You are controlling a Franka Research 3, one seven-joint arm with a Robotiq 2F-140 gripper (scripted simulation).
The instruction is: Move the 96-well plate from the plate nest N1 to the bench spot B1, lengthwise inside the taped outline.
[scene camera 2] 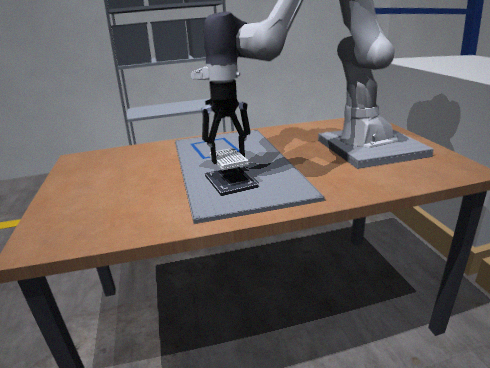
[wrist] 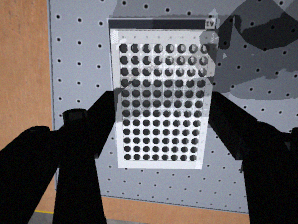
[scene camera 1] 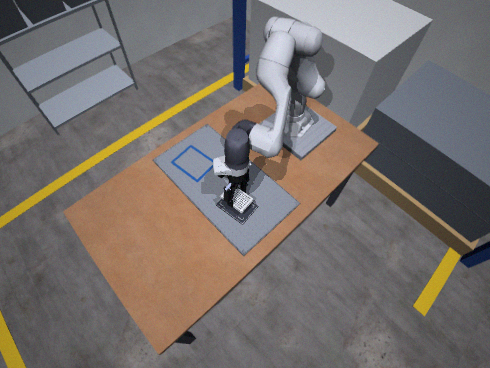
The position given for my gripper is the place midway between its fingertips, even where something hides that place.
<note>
I see my gripper (scene camera 2: 228, 159), a white 96-well plate (wrist: 163, 78) and a black plate nest (scene camera 2: 219, 180).
My gripper is seen too in the wrist view (wrist: 161, 105). The black plate nest shows as well in the wrist view (wrist: 156, 23).
</note>
